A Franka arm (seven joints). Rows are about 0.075 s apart.
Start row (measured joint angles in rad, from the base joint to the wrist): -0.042 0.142 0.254 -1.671 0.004 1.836 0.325
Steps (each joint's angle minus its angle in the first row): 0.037 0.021 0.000 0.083 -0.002 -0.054 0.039; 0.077 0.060 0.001 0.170 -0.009 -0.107 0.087; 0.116 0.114 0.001 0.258 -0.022 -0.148 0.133; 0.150 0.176 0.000 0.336 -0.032 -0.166 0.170; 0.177 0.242 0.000 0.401 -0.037 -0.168 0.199; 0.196 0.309 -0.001 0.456 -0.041 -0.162 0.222
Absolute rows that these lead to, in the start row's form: -0.005 0.163 0.254 -1.588 0.002 1.782 0.364; 0.035 0.202 0.255 -1.501 -0.005 1.729 0.412; 0.074 0.256 0.255 -1.413 -0.018 1.688 0.458; 0.108 0.318 0.254 -1.335 -0.028 1.670 0.495; 0.135 0.384 0.254 -1.270 -0.033 1.668 0.524; 0.154 0.451 0.253 -1.215 -0.037 1.674 0.547
